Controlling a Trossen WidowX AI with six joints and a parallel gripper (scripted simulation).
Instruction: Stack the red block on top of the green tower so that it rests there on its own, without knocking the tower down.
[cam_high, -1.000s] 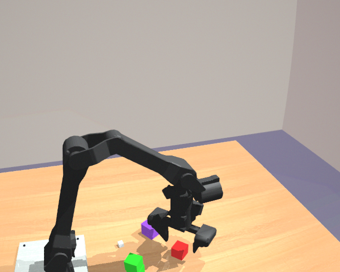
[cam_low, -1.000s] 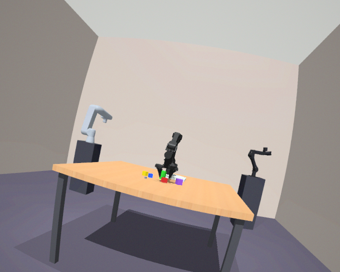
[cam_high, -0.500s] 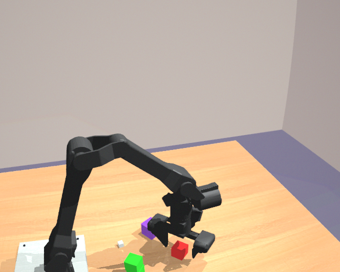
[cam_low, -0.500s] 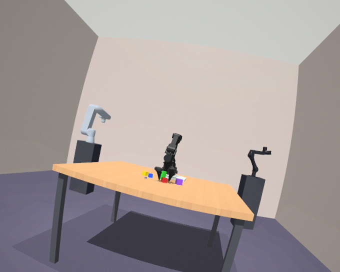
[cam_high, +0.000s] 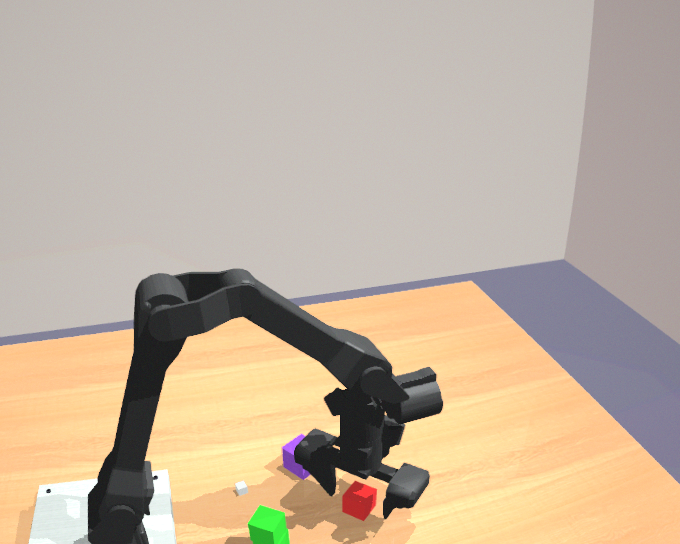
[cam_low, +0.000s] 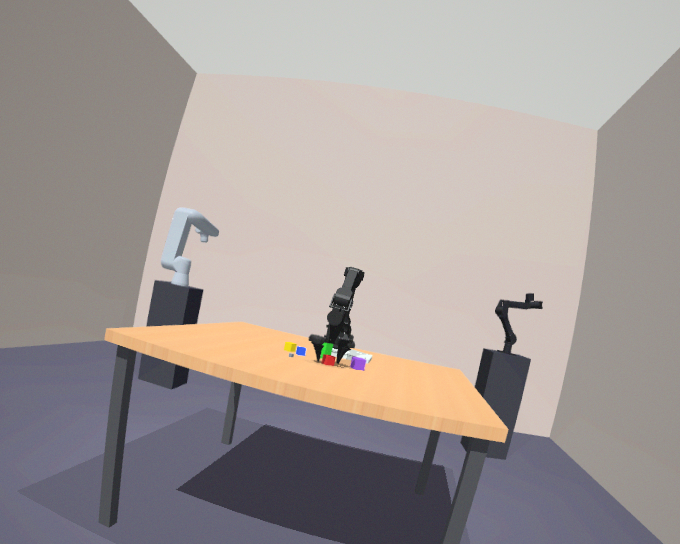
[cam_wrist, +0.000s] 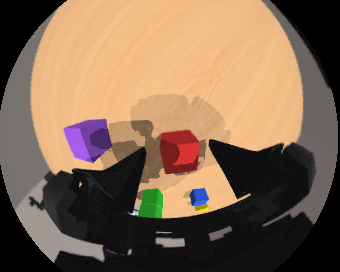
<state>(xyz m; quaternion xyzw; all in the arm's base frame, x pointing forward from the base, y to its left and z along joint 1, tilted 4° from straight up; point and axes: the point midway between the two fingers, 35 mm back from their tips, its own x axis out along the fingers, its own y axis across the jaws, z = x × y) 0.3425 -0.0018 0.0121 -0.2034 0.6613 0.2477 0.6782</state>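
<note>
Right now my gripper tip is 5 cm past the purple block, 12 cm to the right of it and 1 cm below it. From my gripper tip the other things lie so: red block 1 cm above; then small white cube 15 cm behind, 10 cm to the left; then blue block 9 cm behind, 12 cm to the right, 1 cm above.
</note>
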